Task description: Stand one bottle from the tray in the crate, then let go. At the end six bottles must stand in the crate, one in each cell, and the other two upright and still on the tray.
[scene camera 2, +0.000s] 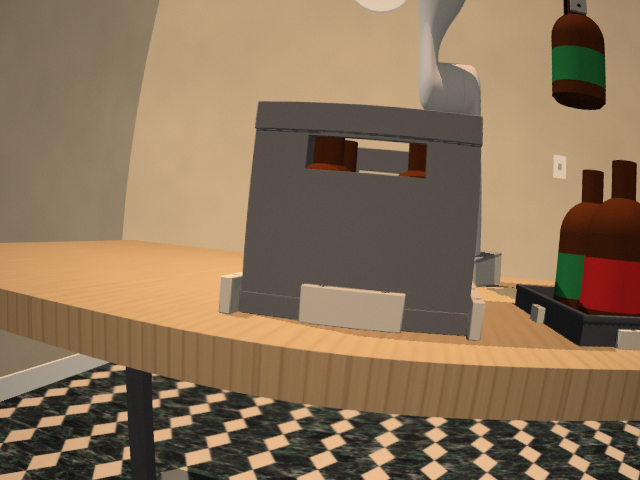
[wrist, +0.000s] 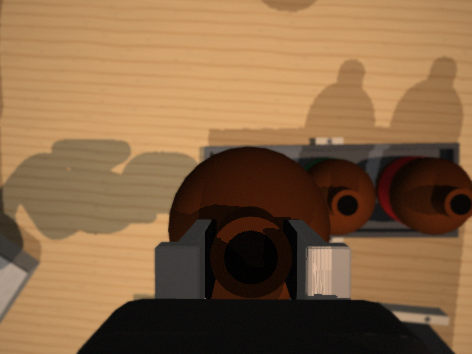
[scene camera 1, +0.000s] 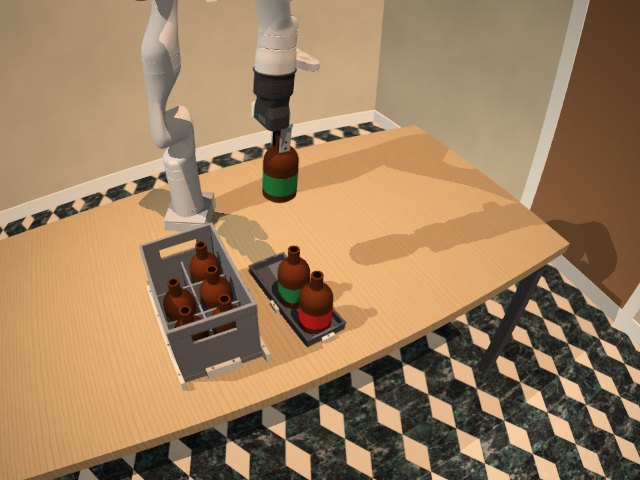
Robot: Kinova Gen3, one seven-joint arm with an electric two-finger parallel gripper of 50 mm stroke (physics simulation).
Labels:
A green-label bottle shows in scene camera 2 [572,242], in the wrist view and in scene camera 1. One and the same spot on the green-label bottle: [scene camera 1: 293,272] is [wrist: 364,215].

